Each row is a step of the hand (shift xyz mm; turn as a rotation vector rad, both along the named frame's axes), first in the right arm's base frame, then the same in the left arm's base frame.
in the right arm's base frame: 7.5 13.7 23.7 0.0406 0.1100 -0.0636
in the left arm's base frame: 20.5 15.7 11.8 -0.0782 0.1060 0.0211
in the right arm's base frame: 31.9 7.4 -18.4 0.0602 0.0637 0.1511
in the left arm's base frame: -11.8 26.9 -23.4 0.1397 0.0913 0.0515
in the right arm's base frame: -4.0 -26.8 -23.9 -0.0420 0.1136 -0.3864
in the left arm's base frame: -16.6 -22.7 -22.7 -0.4014 0.0436 -0.0306
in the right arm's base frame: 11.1 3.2 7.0 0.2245 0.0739 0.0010
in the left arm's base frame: 8.3 10.2 -3.1 0.0343 0.2085 -0.1059
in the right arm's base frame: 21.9 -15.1 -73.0 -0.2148 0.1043 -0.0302
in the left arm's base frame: -59.7 2.4 -49.7 -0.1046 -0.0737 0.2039
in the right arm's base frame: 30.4 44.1 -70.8 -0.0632 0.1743 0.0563
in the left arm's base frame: -70.6 51.1 -16.7 -0.0059 0.0837 0.1746
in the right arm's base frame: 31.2 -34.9 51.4 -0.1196 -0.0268 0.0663
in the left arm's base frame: 64.4 -2.4 -26.2 0.0413 -0.1003 0.0874
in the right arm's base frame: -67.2 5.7 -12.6 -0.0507 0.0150 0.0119
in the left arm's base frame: -28.9 -42.6 45.4 -0.0044 -0.0239 0.0485
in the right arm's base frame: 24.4 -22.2 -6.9 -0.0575 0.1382 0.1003
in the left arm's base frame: 4.8 0.6 -33.4 0.0458 0.0626 0.1626
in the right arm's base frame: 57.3 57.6 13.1 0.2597 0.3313 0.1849
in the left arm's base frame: 11.0 81.5 2.3 0.1499 0.4234 0.0984
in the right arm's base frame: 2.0 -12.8 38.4 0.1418 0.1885 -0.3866
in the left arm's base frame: 39.8 -6.9 3.6 -0.3780 0.2247 -0.1084
